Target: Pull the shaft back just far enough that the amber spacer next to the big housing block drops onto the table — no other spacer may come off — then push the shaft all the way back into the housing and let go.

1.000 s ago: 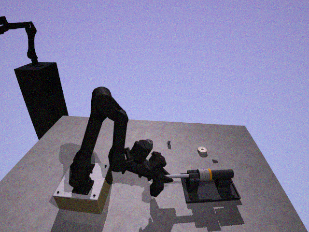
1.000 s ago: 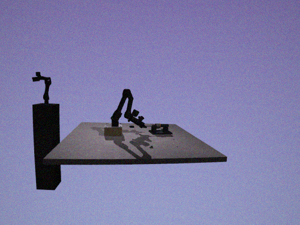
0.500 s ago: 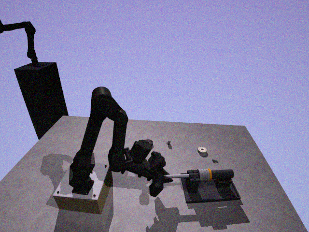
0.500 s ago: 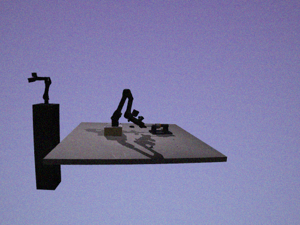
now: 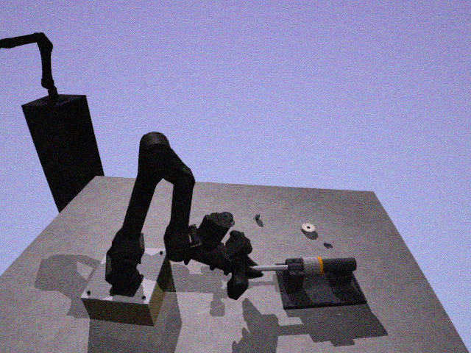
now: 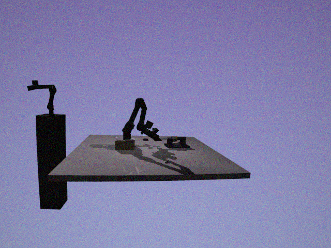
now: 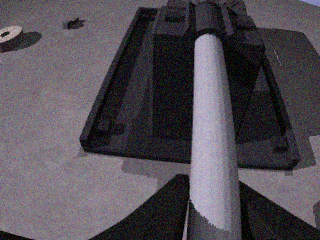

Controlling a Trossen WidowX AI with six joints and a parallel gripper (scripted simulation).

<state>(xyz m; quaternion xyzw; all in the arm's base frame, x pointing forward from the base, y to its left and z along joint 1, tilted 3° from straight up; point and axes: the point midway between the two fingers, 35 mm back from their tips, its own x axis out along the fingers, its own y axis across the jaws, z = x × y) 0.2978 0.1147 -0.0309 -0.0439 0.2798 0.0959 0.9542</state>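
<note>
The grey shaft lies 60 mm ahead of my gripper tip, 10 mm to the left of it and 20 mm above it. The rest, counted from my gripper tip: amber spacer (150 mm ahead, 30 mm to the left, 20 mm above); grey spacer (120 mm ahead, 20 mm to the left, 20 mm above); white ring (150 mm ahead, 270 mm to the left, 50 mm below).
</note>
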